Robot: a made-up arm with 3 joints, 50 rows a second.
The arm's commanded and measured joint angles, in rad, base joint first. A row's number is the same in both.
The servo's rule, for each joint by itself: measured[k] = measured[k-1] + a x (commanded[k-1-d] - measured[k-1]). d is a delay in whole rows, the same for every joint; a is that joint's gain. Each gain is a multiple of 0.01, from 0.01 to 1. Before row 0 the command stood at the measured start. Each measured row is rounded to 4 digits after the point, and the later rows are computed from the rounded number. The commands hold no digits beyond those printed.
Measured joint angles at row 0:
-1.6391, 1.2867, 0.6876
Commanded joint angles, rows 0 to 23:
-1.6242, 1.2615, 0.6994
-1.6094, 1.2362, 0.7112
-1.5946, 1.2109, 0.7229
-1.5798, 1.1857, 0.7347
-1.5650, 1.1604, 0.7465
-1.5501, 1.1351, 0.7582
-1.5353, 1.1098, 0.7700
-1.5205, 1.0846, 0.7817
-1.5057, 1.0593, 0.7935
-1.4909, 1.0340, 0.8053
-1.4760, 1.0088, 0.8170
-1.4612, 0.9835, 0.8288
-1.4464, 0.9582, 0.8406
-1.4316, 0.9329, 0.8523
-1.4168, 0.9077, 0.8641
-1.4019, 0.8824, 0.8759
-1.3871, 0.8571, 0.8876
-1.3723, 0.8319, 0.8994
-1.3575, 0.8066, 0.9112
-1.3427, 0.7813, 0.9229
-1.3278, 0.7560, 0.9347
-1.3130, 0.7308, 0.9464
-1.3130, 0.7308, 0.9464
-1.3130, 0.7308, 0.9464
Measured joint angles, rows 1 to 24:
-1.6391, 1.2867, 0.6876
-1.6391, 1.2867, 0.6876
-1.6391, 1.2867, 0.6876
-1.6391, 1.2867, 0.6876
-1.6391, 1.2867, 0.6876
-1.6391, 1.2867, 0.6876
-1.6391, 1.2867, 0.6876
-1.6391, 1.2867, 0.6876
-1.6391, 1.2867, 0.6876
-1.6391, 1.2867, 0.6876
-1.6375, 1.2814, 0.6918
-1.6344, 1.2719, 0.6988
-1.6300, 1.2591, 0.7075
-1.6245, 1.2437, 0.7173
-1.6180, 1.2262, 0.7278
-1.6105, 1.2071, 0.7387
-1.6022, 1.1867, 0.7500
-1.5932, 1.1653, 0.7614
-1.5836, 1.1430, 0.7730
-1.5734, 1.1201, 0.7846
-1.5627, 1.0967, 0.7963
-1.5515, 1.0729, 0.8080
-1.5399, 1.0488, 0.8197
-1.5280, 1.0245, 0.8314
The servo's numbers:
d 10
a 0.11 0.21 0.36

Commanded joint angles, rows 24 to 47:
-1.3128, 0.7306, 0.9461
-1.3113, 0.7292, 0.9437
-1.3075, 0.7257, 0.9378
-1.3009, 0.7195, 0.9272
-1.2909, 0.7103, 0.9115
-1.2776, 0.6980, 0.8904
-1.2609, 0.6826, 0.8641
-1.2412, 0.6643, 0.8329
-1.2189, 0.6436, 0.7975
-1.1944, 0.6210, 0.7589
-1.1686, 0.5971, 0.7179
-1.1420, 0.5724, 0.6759
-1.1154, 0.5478, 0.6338
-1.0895, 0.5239, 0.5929
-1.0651, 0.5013, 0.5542
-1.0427, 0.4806, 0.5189
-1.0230, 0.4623, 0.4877
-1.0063, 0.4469, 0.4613
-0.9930, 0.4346, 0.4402
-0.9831, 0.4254, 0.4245
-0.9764, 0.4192, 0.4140
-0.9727, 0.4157, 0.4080
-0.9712, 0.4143, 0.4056
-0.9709, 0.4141, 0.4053
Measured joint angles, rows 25 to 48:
-1.5158, 1.0000, 0.8432
-1.5033, 0.9753, 0.8550
-1.4905, 0.9505, 0.8667
-1.4775, 0.9256, 0.8785
-1.4643, 0.9006, 0.8903
-1.4509, 0.8755, 0.9020
-1.4374, 0.8504, 0.9138
-1.4237, 0.8253, 0.9255
-1.4115, 0.8055, 0.9330
-1.4007, 0.7898, 0.9378
-1.3910, 0.7774, 0.9408
-1.3822, 0.7673, 0.9418
-1.3740, 0.7586, 0.9404
-1.3660, 0.7504, 0.9356
-1.3577, 0.7420, 0.9269
-1.3489, 0.7328, 0.9138
-1.3392, 0.7223, 0.8959
-1.3284, 0.7101, 0.8732
-1.3164, 0.6961, 0.8459
-1.3030, 0.6803, 0.8146
-1.2882, 0.6628, 0.7798
-1.2721, 0.6438, 0.7424
-1.2549, 0.6236, 0.7033
-1.2367, 0.6027, 0.6636

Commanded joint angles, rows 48 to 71:
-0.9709, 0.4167, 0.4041
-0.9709, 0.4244, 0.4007
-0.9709, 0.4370, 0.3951
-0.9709, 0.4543, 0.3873
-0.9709, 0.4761, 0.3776
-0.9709, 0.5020, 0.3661
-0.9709, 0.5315, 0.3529
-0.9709, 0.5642, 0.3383
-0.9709, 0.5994, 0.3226
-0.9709, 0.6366, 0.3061
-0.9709, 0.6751, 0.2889
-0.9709, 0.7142, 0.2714
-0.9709, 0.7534, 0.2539
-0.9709, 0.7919, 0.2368
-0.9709, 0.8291, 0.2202
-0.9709, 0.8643, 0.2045
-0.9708, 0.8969, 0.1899
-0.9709, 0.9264, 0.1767
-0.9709, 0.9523, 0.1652
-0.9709, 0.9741, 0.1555
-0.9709, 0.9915, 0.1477
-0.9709, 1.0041, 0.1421
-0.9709, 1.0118, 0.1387
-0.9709, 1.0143, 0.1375
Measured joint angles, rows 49 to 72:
-1.2178, 0.5814, 0.6242
-1.1985, 0.5602, 0.5863
-1.1792, 0.5396, 0.5508
-1.1602, 0.5201, 0.5186
-1.1418, 0.5021, 0.4904
-1.1243, 0.4860, 0.4667
-1.1080, 0.4720, 0.4477
-1.0931, 0.4602, 0.4334
-1.0797, 0.4506, 0.4234
-1.0677, 0.4429, 0.4169
-1.0571, 0.4374, 0.4123
-1.0476, 0.4347, 0.4081
-1.0392, 0.4352, 0.4034
-1.0317, 0.4392, 0.3976
-1.0250, 0.4469, 0.3904
-1.0190, 0.4585, 0.3817
-1.0137, 0.4738, 0.3713
-1.0090, 0.4928, 0.3594
-1.0048, 0.5152, 0.3462
-1.0011, 0.5407, 0.3318
-0.9978, 0.5689, 0.3164
-0.9948, 0.5994, 0.3002
-0.9922, 0.6317, 0.2835
-0.9899, 0.6653, 0.2667

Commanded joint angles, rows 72 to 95:
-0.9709, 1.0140, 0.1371
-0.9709, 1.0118, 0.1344
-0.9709, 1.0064, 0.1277
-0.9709, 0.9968, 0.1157
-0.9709, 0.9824, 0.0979
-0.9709, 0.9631, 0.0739
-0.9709, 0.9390, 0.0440
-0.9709, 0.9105, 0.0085
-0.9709, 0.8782, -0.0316
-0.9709, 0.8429, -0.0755
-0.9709, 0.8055, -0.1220
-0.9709, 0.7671, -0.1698
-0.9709, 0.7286, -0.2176
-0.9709, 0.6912, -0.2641
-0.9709, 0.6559, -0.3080
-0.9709, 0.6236, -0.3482
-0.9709, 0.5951, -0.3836
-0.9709, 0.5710, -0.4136
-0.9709, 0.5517, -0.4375
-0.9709, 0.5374, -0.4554
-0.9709, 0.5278, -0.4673
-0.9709, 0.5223, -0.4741
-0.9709, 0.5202, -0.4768
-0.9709, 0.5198, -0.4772
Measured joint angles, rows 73 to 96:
-0.9878, 0.6997, 0.2500
-0.9859, 0.7343, 0.2336
-0.9842, 0.7684, 0.2179
-0.9827, 0.8016, 0.2031
-0.9814, 0.8332, 0.1895
-0.9802, 0.8628, 0.1773
-0.9792, 0.8898, 0.1666
-0.9783, 0.9138, 0.1578
-0.9775, 0.9344, 0.1509
-0.9768, 0.9512, 0.1461
-0.9762, 0.9644, 0.1429
-0.9756, 0.9744, 0.1398
-0.9751, 0.9811, 0.1354
-0.9746, 0.9844, 0.1283
-0.9742, 0.9840, 0.1174
-0.9738, 0.9796, 0.1017
-0.9735, 0.9711, 0.0809
-0.9732, 0.9584, 0.0548
-0.9729, 0.9416, 0.0237
-0.9727, 0.9209, -0.0120
-0.9725, 0.8967, -0.0516
-0.9723, 0.8695, -0.0942
-0.9721, 0.8399, -0.1386
-0.9720, 0.8087, -0.1838

